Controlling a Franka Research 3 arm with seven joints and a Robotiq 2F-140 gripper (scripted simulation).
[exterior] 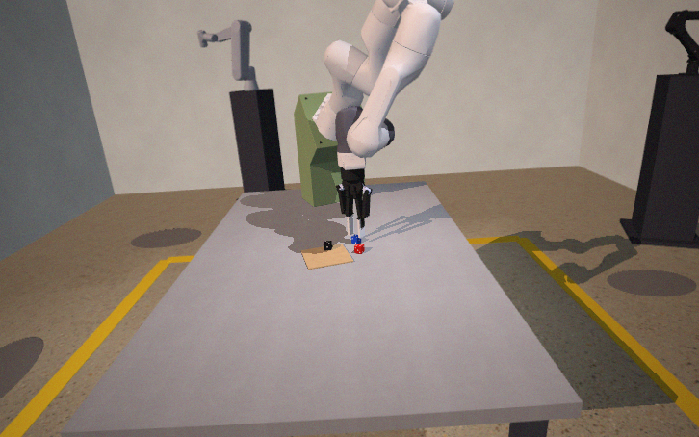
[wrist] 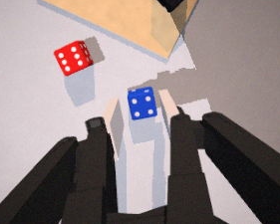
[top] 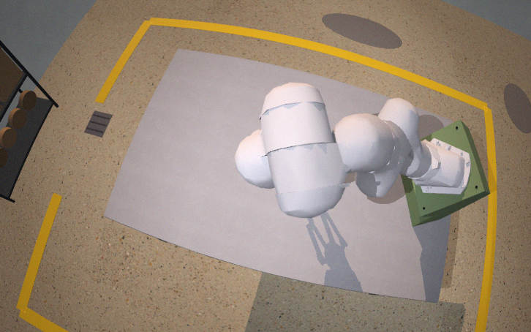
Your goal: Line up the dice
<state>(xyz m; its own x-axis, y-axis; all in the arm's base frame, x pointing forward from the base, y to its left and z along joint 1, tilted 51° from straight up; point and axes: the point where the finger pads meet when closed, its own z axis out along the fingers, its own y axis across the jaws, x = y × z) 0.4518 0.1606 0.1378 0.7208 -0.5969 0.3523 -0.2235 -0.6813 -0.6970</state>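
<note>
The blue die lies 50 mm below my hand. Round my hand: red die 70 mm ahead, 30 mm to the left, 50 mm below; tan mat 120 mm ahead, 60 mm to the right, 60 mm below; black die 80 mm ahead, 70 mm to the right, 40 mm below.
</note>
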